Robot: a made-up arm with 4 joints.
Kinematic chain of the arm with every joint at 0, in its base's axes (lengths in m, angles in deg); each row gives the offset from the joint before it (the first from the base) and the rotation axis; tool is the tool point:
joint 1: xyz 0 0 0.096 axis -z
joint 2: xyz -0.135 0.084 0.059 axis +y
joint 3: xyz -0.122 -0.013 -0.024 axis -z
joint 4: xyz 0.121 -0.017 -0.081 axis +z
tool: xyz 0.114 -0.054 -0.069
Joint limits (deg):
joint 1: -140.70..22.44
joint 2: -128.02..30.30
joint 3: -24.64..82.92
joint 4: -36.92..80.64
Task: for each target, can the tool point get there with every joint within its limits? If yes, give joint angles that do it. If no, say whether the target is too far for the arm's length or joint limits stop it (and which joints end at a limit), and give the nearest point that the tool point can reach.
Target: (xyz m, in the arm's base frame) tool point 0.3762 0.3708 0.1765
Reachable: no: joint limits stop it (at a limit: joint 1, joint 3, joint 4) | nearest point 0.1244 0.1977 0.1660 | short by 0.306 m
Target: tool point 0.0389 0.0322 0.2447
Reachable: yes | joints -77.76 -89.58 35.92 53.33
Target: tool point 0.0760 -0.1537 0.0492
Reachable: yes | joints -20.23 -76.15 65.48 10.47
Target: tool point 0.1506 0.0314 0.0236
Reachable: yes | joints -104.38 -62.70 45.98 -22.25
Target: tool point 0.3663 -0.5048 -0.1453
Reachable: no: too far | nearest point 0.2315 -0.3190 -0.0022 | short by 0.270 m
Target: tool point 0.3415 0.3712 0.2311
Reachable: no: joint limits stop it (at a limit: joint 1, joint 3, joint 4) | nearest point 0.1200 0.1995 0.1968 | short by 0.282 m
